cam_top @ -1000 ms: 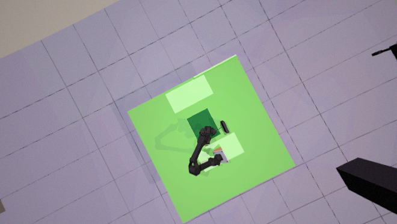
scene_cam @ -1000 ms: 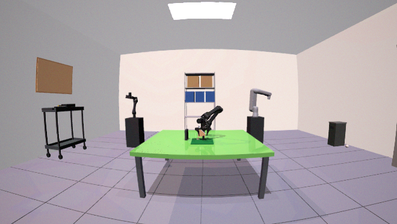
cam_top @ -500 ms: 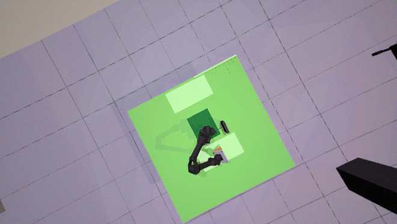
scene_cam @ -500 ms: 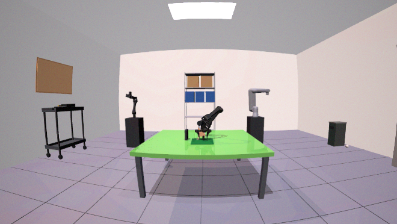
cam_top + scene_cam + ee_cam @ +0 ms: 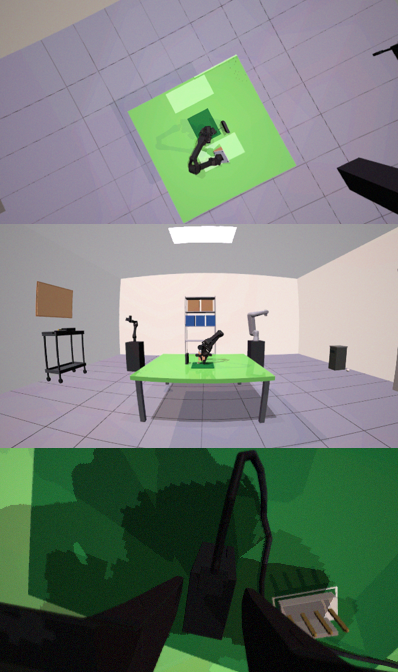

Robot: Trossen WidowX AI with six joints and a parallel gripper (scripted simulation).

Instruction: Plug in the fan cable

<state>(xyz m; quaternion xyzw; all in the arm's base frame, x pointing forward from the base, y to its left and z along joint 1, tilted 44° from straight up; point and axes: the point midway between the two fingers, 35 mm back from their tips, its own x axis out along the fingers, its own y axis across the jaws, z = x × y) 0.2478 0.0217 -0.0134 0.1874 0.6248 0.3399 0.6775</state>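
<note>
My gripper tip is 60 mm to the left of the white four-pin header and 20 mm above it. The rest, counted from my gripper tip: dark green board (90 mm ahead, 10 mm to the right, 30 mm below); then dark fan plug (10 mm ahead, 10 mm above); then fan (10 mm behind, 190 mm to the right, 40 mm above).
</note>
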